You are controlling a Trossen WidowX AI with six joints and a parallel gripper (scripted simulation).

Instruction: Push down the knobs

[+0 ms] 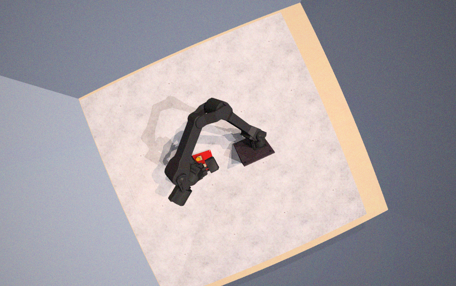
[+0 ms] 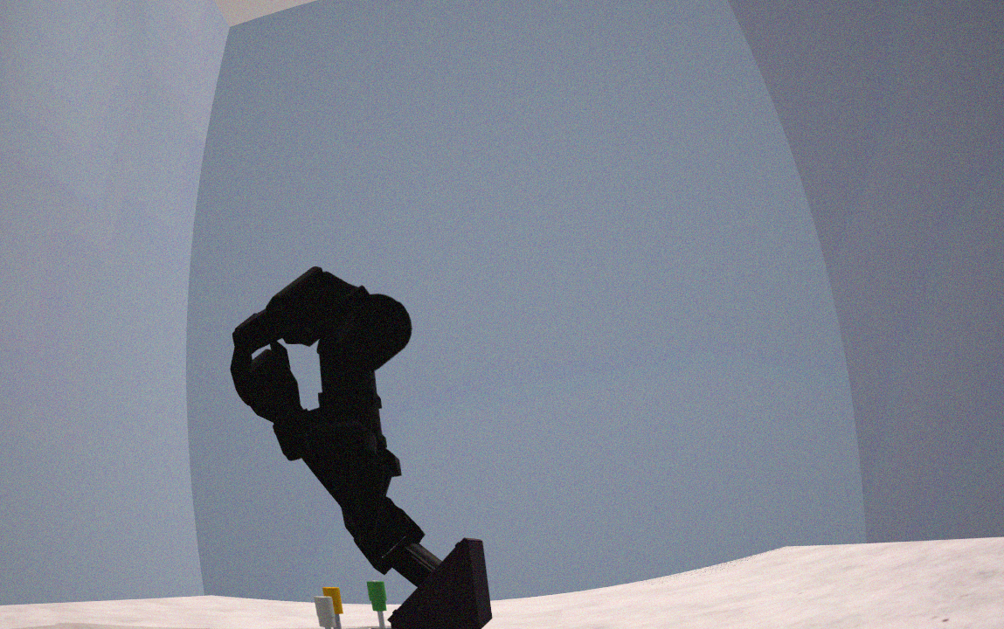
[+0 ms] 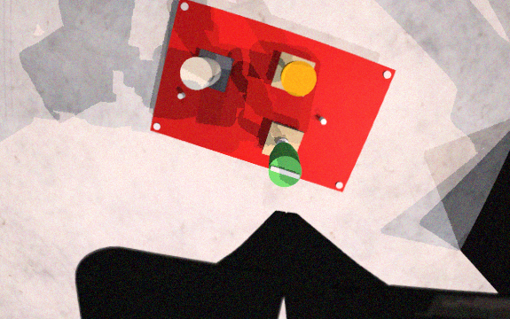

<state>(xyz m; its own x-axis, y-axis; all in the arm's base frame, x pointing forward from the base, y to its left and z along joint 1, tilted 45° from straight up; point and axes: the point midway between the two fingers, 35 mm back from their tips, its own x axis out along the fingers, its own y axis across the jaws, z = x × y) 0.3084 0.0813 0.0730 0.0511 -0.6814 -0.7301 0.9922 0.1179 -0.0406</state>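
The green knob lies 6 cm below my gripper tip. Also, from my gripper tip: grey knob (8 cm below, 6 cm ahead, 4 cm to the right).
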